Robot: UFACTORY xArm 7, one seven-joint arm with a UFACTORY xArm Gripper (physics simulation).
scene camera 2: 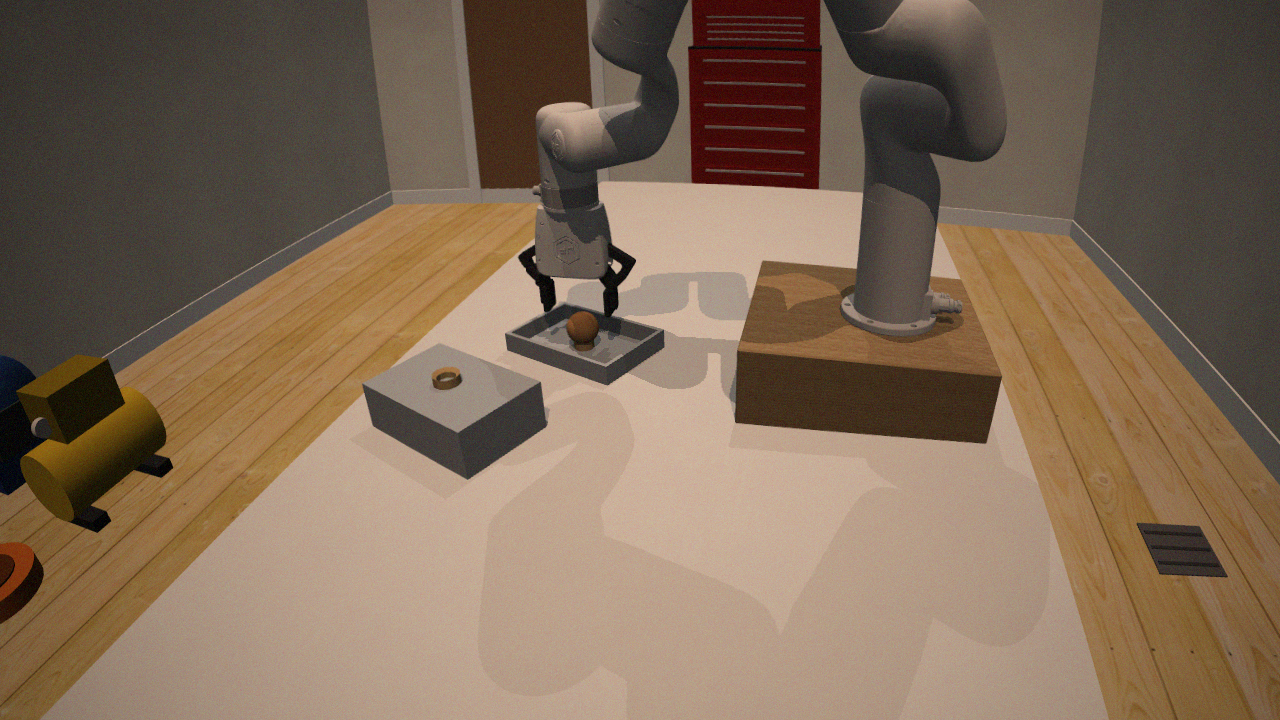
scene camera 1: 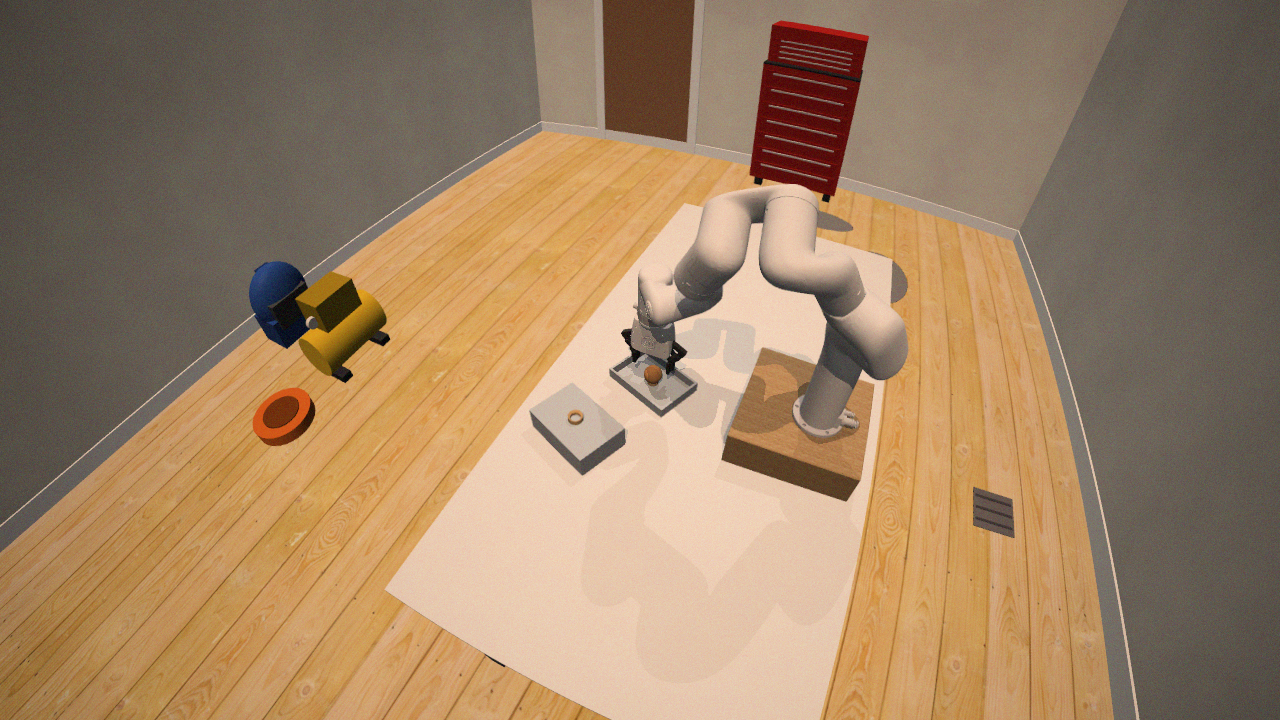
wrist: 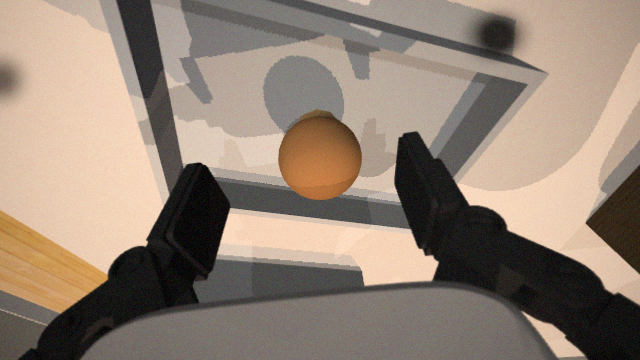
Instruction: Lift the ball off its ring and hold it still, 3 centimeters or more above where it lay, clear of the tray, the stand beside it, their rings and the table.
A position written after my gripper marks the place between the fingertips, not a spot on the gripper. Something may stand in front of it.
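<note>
There is an orange-brown ball (scene camera 2: 582, 327), and I see the orange-brown ball (wrist: 319, 157) in the wrist view too. A shallow grey tray (scene camera 2: 621, 344) is here as well; I find the shallow grey tray (scene camera 1: 661, 397) again, and the wrist view also gives me the shallow grey tray (wrist: 223, 90). I see a grey stand (scene camera 2: 464, 413). Then there is my gripper (scene camera 2: 579, 310), which I can also see as my gripper (scene camera 1: 652, 364) and, in the wrist view, as my gripper (wrist: 305, 171).
</note>
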